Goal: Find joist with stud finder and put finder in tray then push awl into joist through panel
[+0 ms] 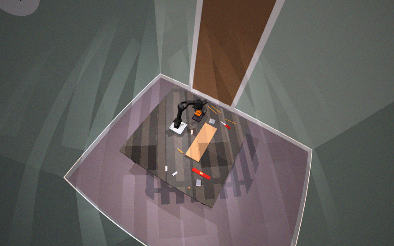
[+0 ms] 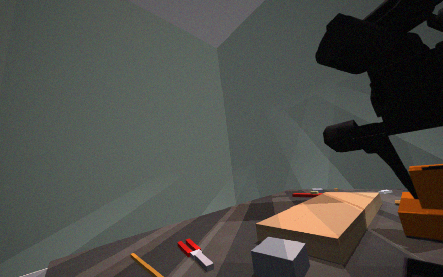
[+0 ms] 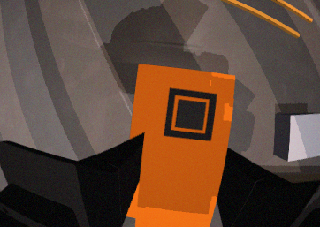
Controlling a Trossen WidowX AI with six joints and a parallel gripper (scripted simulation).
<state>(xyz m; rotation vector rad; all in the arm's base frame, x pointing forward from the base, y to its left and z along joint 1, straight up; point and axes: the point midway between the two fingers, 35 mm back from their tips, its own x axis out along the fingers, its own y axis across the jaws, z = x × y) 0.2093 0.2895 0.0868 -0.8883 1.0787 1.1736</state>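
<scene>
The dark tray lies 11 cm below my gripper tip and 1 cm to the right of it. Round my gripper tip: grey block 20 cm ahead, 10 cm below, 4 cm to the right; orange stud finder 2 cm above, 1 cm to the left; square indicator 3 cm above, 2 cm to the left.
</scene>
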